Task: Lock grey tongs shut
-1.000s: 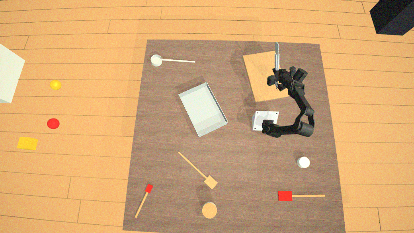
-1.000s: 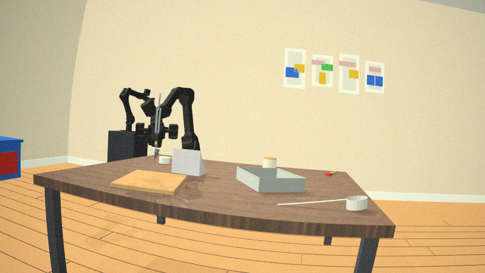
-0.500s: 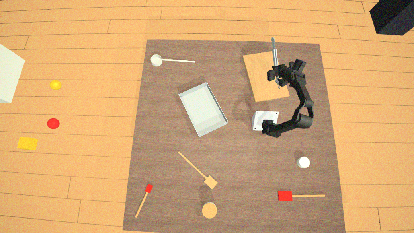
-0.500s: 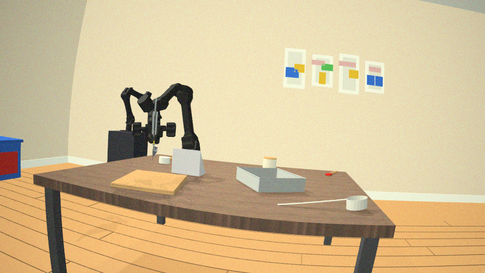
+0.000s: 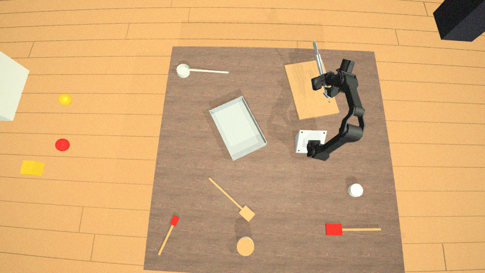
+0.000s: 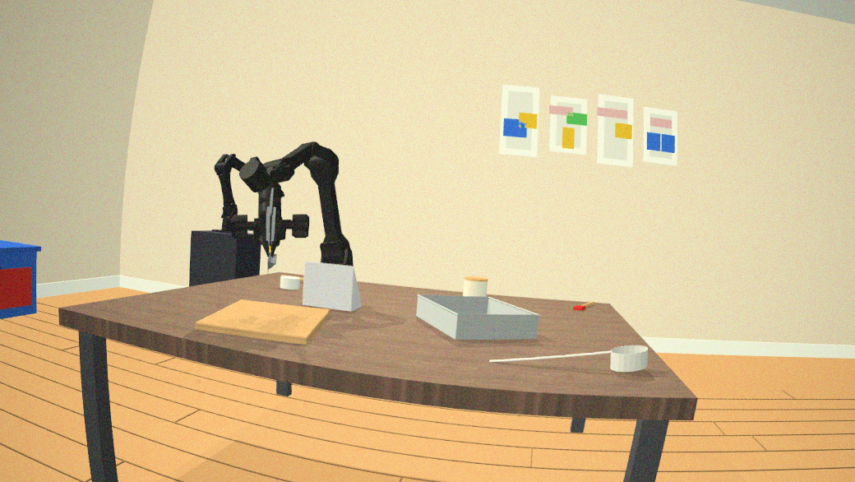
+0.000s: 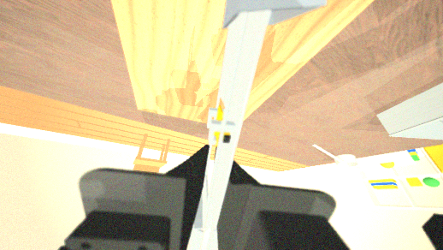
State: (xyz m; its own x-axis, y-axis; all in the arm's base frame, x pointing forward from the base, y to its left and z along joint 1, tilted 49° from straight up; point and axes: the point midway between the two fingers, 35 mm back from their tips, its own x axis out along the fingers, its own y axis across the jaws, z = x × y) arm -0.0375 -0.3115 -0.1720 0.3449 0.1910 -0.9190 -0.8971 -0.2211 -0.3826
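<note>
Right now my gripper tip is 1 cm short of the wooden board, 1 cm to the left of it and 14 cm above it. Round my gripper tip: roasting tin: 43 cm ahead, 26 cm to the left, 12 cm below; then white cylinder: 19 cm behind, 58 cm to the left, 13 cm below; then cork-lidded jar: 38 cm ahead, 86 cm to the left, 11 cm below.
</note>
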